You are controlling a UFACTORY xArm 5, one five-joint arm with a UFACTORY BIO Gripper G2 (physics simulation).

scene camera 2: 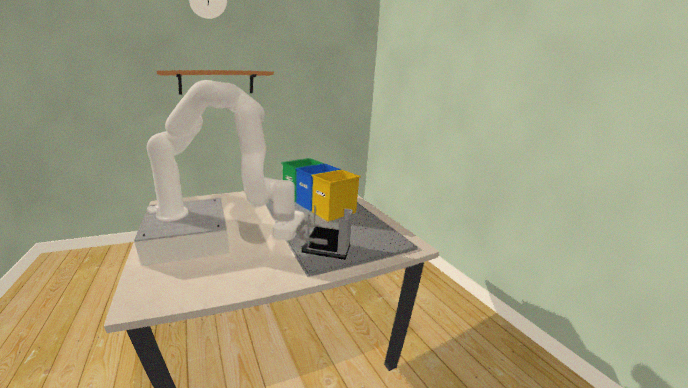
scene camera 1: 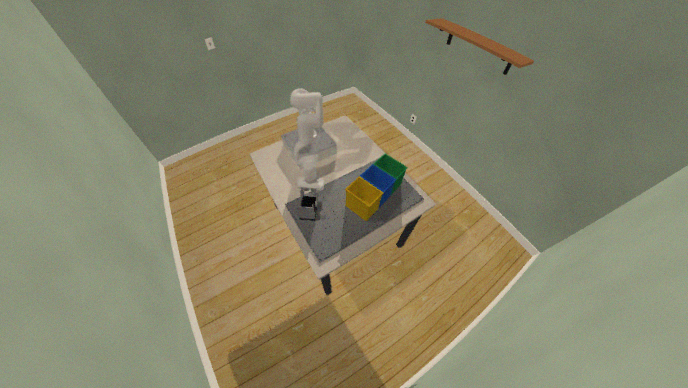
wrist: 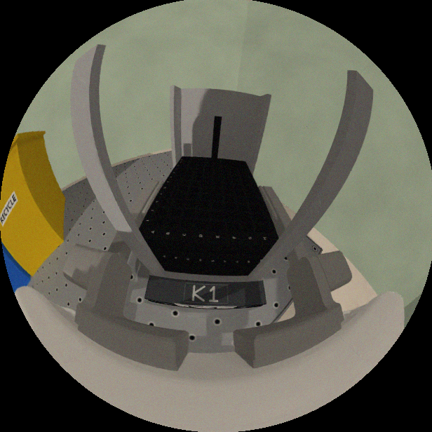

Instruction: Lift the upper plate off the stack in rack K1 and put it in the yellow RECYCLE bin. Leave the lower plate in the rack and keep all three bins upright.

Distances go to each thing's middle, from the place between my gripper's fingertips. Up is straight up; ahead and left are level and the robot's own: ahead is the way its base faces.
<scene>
Now: hand 160 mm short of the yellow recycle bin [scene camera 2: 334,191], 290 mm to the right of it and 30 mm below it. Also, from my hand: blue bin [scene camera 2: 304,192] (130 mm ahead, 420 mm to the left, 30 mm above).
</scene>
